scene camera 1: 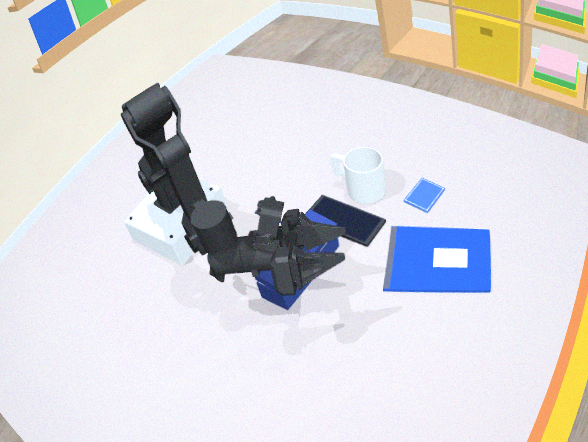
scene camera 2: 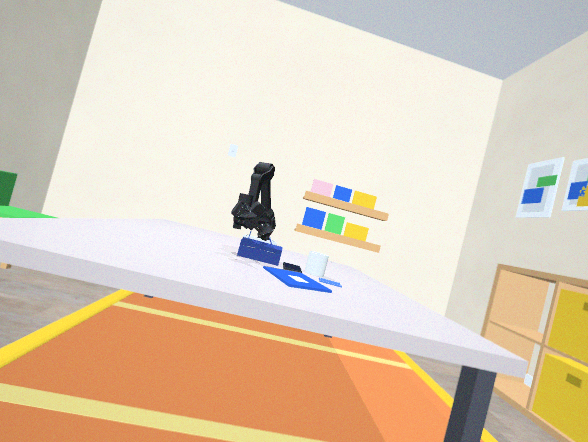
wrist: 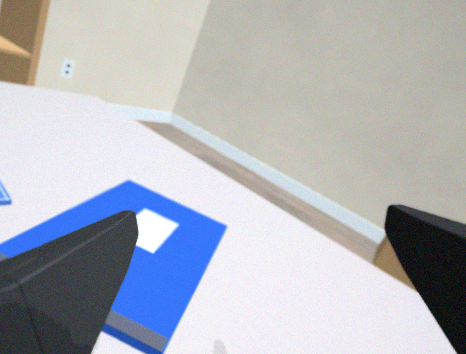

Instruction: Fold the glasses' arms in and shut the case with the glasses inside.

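Pixels of known places: gripper, fingertip midpoint: (scene camera 1: 345,242) (scene camera 2: 264,224) (wrist: 260,219); arm's base, link origin: (scene camera 1: 171,199).
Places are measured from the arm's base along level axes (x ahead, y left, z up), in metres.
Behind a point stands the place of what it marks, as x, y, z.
The dark blue case (scene camera 1: 287,296) @(0.341, -0.035, -0.033) (scene camera 2: 259,253) @(0.336, 0.039, -0.036) stands on the table under the arm's wrist. A seam runs along its side in the scene camera 2 view, and its lid looks lowered, but whether it is fully shut cannot be told. Thin blue lines (scene camera 2: 271,241) @(0.081, 0.051, 0.003) stick up behind the case and may be the glasses' arms. The rest of the glasses does not show. My gripper (scene camera 1: 344,244) @(0.421, 0.039, 0.081) (wrist: 260,219) @(0.421, 0.039, 0.081) is open and empty. It is above the case, with its fingertips reaching out past the case toward the blue folder. The arm hides much of the case's top in the scene camera 1 view.
A black phone (scene camera 1: 347,220) @(0.309, 0.176, -0.057) (scene camera 2: 292,267) @(0.324, 0.177, -0.057) lies close behind the case. A white mug (scene camera 1: 365,177) @(0.316, 0.237, 0.009) (scene camera 2: 317,264) @(0.331, 0.269, -0.020) stands beyond it. A small blue card (scene camera 1: 424,195) @(0.406, 0.317, -0.060) (scene camera 2: 330,282) @(0.421, 0.320, -0.060) and a flat blue folder (scene camera 1: 415,260) @(0.478, 0.160, -0.057) (scene camera 2: 282,275) @(0.549, 0.149, -0.057) (wrist: 150,285) @(0.488, 0.131, -0.057) lie on the right.
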